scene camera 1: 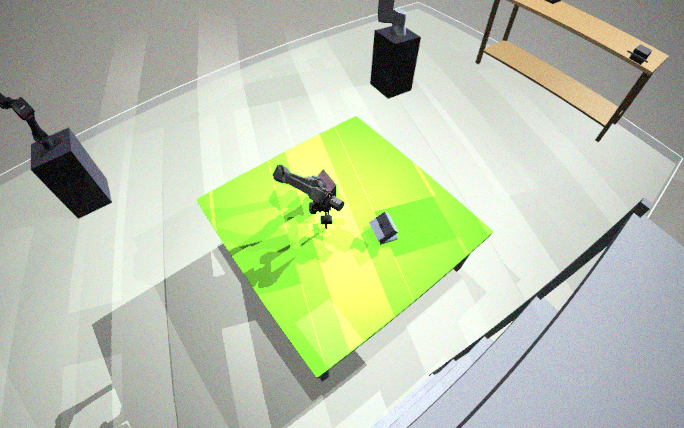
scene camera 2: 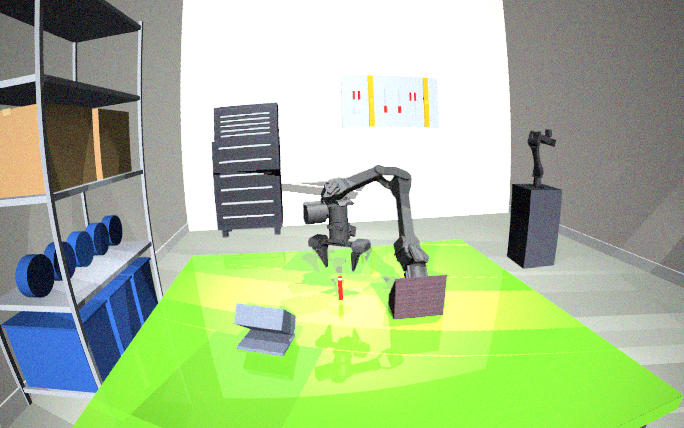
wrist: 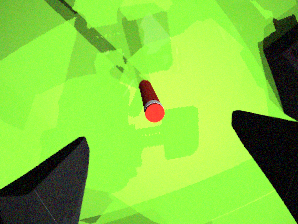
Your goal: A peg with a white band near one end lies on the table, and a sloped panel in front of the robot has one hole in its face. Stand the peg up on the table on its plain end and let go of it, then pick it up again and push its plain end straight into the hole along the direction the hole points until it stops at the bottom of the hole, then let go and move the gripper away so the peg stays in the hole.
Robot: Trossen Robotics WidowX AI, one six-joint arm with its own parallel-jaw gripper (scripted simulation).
Scene:
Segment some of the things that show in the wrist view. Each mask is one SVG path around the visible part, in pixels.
The gripper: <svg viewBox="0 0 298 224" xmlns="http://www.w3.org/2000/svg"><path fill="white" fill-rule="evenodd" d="M85 136L77 137L71 144L64 145L64 148L61 148L59 152L55 152L55 155L41 161L31 171L21 175L21 177L17 177L17 180L0 189L0 224L78 224L78 221L80 221L78 217L81 214L82 198L84 198L86 177L88 177L90 148ZM231 112L230 124L235 131L235 135L241 140L243 147L246 148L249 155L253 156L251 159L258 164L258 168L261 168L263 175L273 185L275 192L285 202L287 210L289 210L291 216L293 216L298 224L298 121L258 115L258 113L239 111L239 109Z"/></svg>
A red peg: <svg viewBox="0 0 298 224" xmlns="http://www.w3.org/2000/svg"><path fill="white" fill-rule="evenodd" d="M141 80L138 87L140 87L145 117L150 123L158 123L158 121L164 119L165 109L162 107L152 83L146 79Z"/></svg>

